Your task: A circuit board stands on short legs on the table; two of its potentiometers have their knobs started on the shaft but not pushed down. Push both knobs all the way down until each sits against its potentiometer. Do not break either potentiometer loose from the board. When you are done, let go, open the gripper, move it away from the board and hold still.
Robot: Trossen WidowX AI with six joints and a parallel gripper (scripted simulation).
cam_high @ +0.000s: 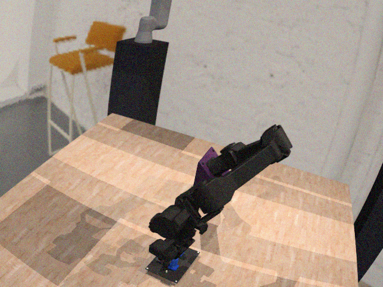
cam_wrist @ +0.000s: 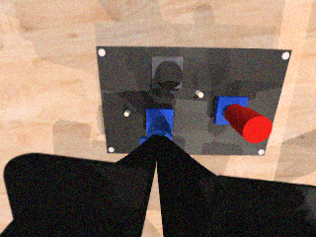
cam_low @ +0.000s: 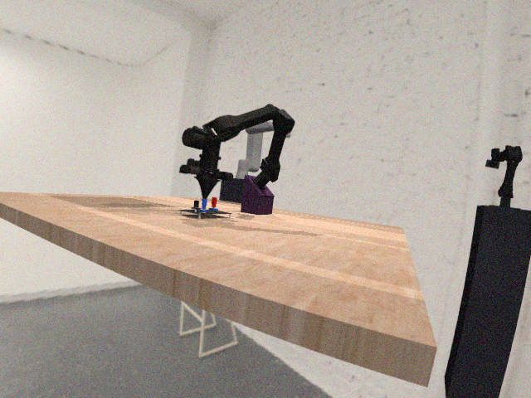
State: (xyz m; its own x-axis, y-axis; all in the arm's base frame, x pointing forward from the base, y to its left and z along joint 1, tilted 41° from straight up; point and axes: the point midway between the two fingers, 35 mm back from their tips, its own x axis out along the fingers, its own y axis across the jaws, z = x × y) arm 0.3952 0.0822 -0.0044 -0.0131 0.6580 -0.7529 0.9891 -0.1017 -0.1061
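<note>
Right now the blue knob is 1 cm below my gripper tip. Round my gripper tip: red knob (6 cm behind, 1 cm to the right, 1 cm below).
</note>
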